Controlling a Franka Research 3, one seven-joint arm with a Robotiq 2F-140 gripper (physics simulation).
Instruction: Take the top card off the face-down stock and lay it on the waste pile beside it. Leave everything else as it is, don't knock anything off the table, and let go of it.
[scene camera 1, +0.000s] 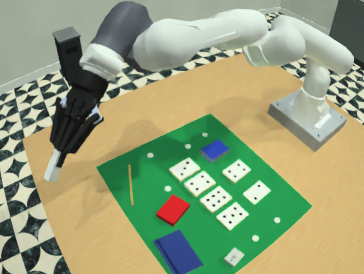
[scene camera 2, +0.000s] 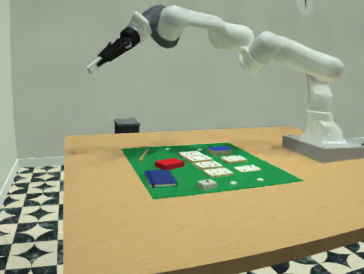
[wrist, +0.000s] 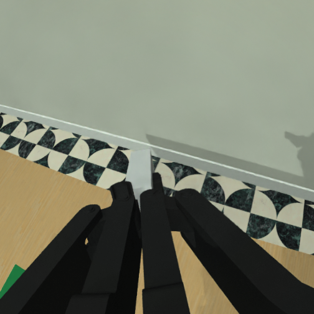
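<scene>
The face-down stock (scene camera 1: 215, 149) (scene camera 2: 220, 150) is a blue-topped pile near the back corner of the green mat (scene camera 1: 295, 204) (scene camera 2: 280, 176). Beside it lies a face-up white pile with four pips (scene camera 1: 236, 170) (scene camera 2: 234, 159), and past that a two-pip card (scene camera 1: 257, 192) (scene camera 2: 247, 168). I cannot tell for certain which one is the waste pile. My gripper (scene camera 1: 57, 159) (scene camera 2: 96, 64) (wrist: 143, 165) is shut, high up and far to the left of the stock. A pale piece shows at its fingertips; no card shows between them. The stock does not show in the wrist view.
A row of several face-up cards (scene camera 1: 216, 199) (scene camera 2: 207, 164) lies beside these piles. Also on the mat are a red box (scene camera 1: 173, 210) (scene camera 2: 170, 163), a blue book (scene camera 1: 178, 251) (scene camera 2: 161, 178), a thin stick (scene camera 1: 131, 185) (scene camera 2: 144, 154), a small grey box (scene camera 1: 234, 256) (scene camera 2: 207, 184) and several white discs.
</scene>
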